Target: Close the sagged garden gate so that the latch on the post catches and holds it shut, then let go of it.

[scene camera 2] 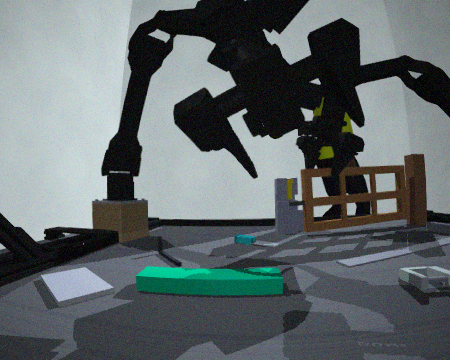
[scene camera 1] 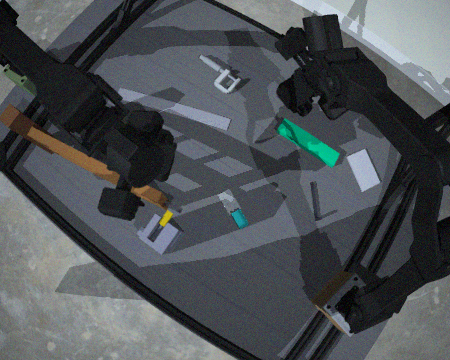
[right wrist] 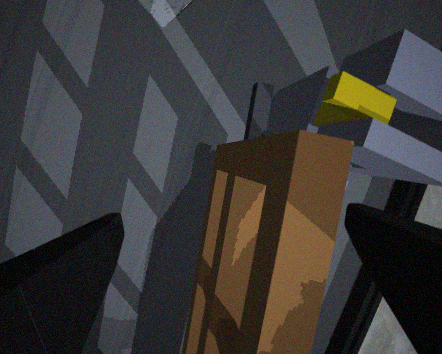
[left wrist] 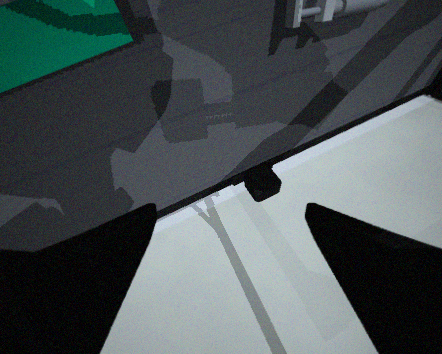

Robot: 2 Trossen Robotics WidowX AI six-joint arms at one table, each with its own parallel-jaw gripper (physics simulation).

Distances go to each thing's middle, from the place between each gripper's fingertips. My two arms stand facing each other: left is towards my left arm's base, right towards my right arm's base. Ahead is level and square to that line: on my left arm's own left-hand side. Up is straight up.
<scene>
My right gripper is now 7 cm to the right of the yellow latch (right wrist: pixel 347 98), 3 cm short of it and 2 cm above it. From my right hand the other things lie so: brown wooden gate (scene camera 2: pixel 308 202): 10 cm to the right, 5 cm below, 4 cm ahead; then grey latch post (scene camera 1: pixel 164 240): 7 cm below, 7 cm ahead, 6 cm to the left.
The yellow latch is 420 mm ahead of my left hand, 50 mm to the right of it and 30 mm below it. Also, from my left hand: brown wooden gate 420 mm ahead, 220 mm to the right, 50 mm below; then grey latch post 450 mm ahead, 50 mm to the right, 70 mm below.
</scene>
